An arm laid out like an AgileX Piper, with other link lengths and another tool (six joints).
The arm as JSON. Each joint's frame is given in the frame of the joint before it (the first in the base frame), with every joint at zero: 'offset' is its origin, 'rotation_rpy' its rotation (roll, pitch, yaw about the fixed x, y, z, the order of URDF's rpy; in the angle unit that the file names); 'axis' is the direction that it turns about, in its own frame. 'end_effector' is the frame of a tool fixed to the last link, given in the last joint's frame.
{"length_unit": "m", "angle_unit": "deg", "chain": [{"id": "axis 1", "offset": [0.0, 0.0, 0.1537], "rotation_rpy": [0.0, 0.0, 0.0], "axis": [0.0, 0.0, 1.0]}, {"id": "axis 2", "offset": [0.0, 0.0, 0.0], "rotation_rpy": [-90.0, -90.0, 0.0], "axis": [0.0, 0.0, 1.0]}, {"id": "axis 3", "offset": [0.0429, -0.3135, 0.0], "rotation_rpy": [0.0, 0.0, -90.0], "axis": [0.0, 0.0, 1.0]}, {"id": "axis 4", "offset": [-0.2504, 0.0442, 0.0], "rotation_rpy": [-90.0, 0.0, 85.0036], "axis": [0.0, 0.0, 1.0]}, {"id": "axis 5", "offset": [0.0, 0.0, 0.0], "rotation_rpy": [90.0, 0.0, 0.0], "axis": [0.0, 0.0, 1.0]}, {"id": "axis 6", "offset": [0.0, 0.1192, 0.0], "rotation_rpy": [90.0, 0.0, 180.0], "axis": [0.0, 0.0, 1.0]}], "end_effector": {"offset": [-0.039, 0.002, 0.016], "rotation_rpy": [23.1, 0.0, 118.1]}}
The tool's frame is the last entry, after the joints.
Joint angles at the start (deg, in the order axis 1, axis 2, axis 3, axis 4, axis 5, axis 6):
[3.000, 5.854, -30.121, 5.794, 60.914, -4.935]
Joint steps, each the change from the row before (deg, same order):
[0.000, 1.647, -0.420, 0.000, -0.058, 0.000]
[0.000, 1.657, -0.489, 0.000, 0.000, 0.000]
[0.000, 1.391, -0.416, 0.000, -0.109, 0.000]
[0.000, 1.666, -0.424, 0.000, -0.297, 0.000]
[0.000, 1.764, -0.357, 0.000, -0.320, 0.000]
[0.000, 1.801, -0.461, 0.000, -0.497, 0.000]
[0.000, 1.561, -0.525, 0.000, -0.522, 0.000]
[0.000, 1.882, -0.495, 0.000, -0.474, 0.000]
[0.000, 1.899, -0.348, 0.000, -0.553, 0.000]
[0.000, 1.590, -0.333, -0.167, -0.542, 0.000]
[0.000, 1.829, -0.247, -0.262, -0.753, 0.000]
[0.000, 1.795, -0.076, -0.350, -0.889, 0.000]
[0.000, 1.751, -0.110, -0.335, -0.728, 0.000]
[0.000, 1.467, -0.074, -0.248, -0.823, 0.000]
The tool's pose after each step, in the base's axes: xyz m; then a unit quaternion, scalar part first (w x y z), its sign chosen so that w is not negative. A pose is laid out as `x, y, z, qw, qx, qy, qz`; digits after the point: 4 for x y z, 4 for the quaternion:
0.0411, 0.0175, 0.3360, 0.0615, 0.7468, 0.5780, 0.3232
0.0456, 0.0178, 0.3377, 0.0560, 0.7500, 0.5787, 0.3153
0.0495, 0.0179, 0.3393, 0.0519, 0.7524, 0.5792, 0.3094
0.0546, 0.0181, 0.3410, 0.0475, 0.7550, 0.5795, 0.3030
0.0602, 0.0184, 0.3422, 0.0423, 0.7580, 0.5799, 0.2956
0.0660, 0.0186, 0.3442, 0.0383, 0.7604, 0.5799, 0.2898
0.0712, 0.0188, 0.3467, 0.0359, 0.7619, 0.5798, 0.2863
0.0775, 0.0190, 0.3484, 0.0316, 0.7644, 0.5798, 0.2801
0.0842, 0.0193, 0.3492, 0.0269, 0.7671, 0.5798, 0.2732
0.0900, 0.0192, 0.3500, 0.0247, 0.7692, 0.5797, 0.2675
0.0970, 0.0190, 0.3502, 0.0228, 0.7718, 0.5796, 0.2606
0.1041, 0.0187, 0.3493, 0.0215, 0.7744, 0.5795, 0.2532
0.1109, 0.0184, 0.3482, 0.0197, 0.7769, 0.5795, 0.2453
0.1168, 0.0182, 0.3475, 0.0188, 0.7786, 0.5794, 0.2401

